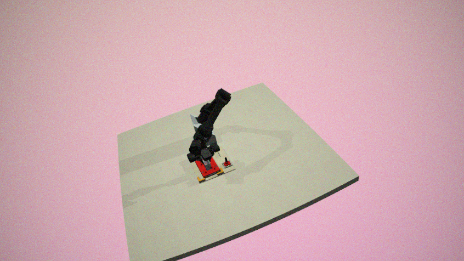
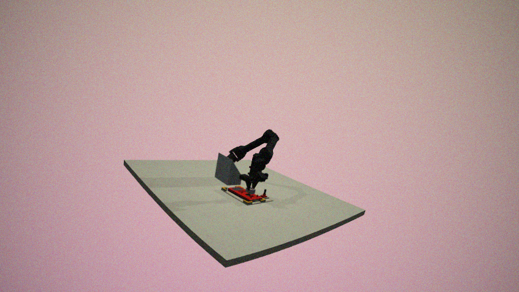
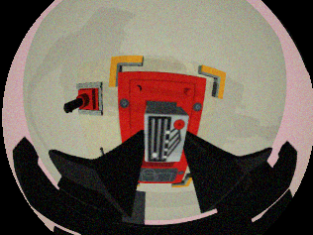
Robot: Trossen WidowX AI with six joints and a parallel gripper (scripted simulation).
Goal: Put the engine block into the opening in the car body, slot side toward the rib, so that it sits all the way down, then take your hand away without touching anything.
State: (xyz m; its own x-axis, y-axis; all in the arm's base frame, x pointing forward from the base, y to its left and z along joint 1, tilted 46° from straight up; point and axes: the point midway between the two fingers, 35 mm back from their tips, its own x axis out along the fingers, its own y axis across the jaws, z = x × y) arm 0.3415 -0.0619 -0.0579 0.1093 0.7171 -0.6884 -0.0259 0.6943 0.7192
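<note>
Now: gripper tip 1 cm above the grey engine block.
</note>
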